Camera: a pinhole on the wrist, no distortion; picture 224 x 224 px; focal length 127.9 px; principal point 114.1 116.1 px. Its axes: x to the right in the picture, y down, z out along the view. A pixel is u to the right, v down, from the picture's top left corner.
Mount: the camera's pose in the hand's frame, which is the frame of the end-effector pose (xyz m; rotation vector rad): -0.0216 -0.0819 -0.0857 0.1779 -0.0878 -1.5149
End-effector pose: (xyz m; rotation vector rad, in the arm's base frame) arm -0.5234 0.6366 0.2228 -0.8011 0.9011 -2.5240
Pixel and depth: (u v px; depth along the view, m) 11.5 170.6 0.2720
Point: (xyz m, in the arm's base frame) -0.4047 0.4283 0.2907
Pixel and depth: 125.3 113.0 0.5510
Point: -0.1710 0.6075 0.5714
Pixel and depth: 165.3 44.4 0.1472
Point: -0.4199 0.7907 0.3023
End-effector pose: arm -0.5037 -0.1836 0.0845 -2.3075 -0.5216 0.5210
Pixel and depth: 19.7 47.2 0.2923
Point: -0.7727 -0.2733 -0.0655
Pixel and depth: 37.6 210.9 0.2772
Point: -0.4983 -0.0457 -0.1513
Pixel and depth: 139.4 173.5 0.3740
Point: -0.6236 0.1415 -0.0188
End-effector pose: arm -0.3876 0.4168 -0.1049 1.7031 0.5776 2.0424
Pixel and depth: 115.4 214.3 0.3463
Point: -0.1167 0.6119 0.0394
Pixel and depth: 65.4 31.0 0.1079
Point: -0.3563 0.3963 -0.2232
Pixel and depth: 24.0 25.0 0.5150
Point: 0.0524 -0.0298 -0.3107
